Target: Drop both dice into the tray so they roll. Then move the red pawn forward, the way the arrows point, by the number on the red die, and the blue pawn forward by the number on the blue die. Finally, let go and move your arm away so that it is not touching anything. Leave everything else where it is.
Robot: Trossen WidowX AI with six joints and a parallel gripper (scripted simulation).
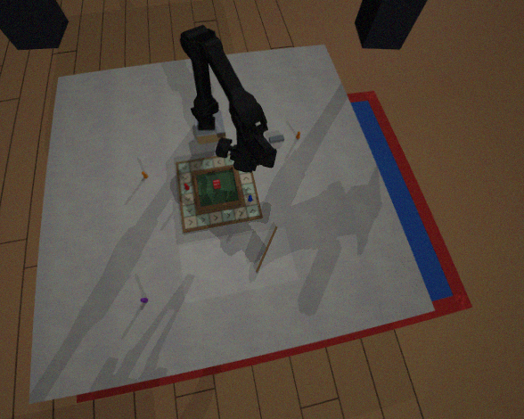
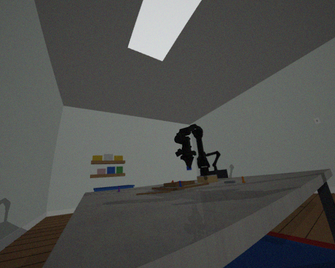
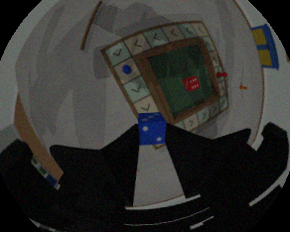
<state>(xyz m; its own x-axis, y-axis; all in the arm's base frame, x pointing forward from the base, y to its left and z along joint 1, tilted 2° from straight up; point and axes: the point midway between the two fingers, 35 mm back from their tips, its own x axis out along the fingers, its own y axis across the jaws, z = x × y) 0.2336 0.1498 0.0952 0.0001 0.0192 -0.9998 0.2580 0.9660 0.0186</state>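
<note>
Now: gripper tip 220 mm to the left of the red pawn, 90 mm above it and 30 mm short of it. Round my gripper tip: grey block 190 mm behind, 130 mm to the left, 110 mm below; green tray 110 mm to the right, 110 mm below, 30 mm ahead; blue pawn 90 mm below, 80 mm ahead, 10 mm to the left.
</note>
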